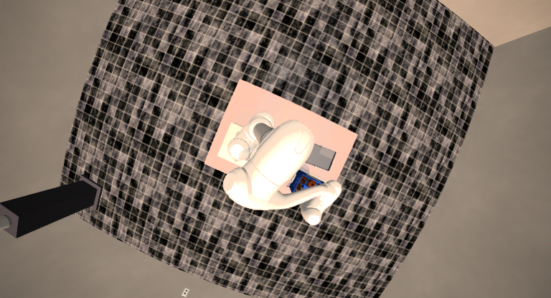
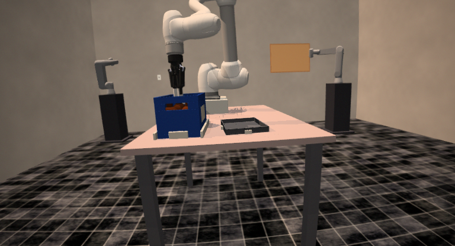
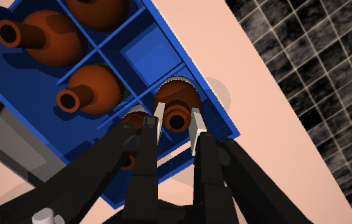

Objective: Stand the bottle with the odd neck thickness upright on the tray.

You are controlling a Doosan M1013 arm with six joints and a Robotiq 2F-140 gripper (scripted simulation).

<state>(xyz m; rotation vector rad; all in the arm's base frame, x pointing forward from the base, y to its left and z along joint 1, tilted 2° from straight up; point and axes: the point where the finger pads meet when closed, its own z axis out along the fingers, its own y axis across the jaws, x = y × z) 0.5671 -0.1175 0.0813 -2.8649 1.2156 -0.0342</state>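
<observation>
Right now the bottle is 90 mm below my hand and 80 mm to the left of it. Round my hand: dark tray: 320 mm to the left, 160 mm below, 80 mm ahead; then blue crate: 90 mm below, 90 mm ahead, 40 mm to the left.
</observation>
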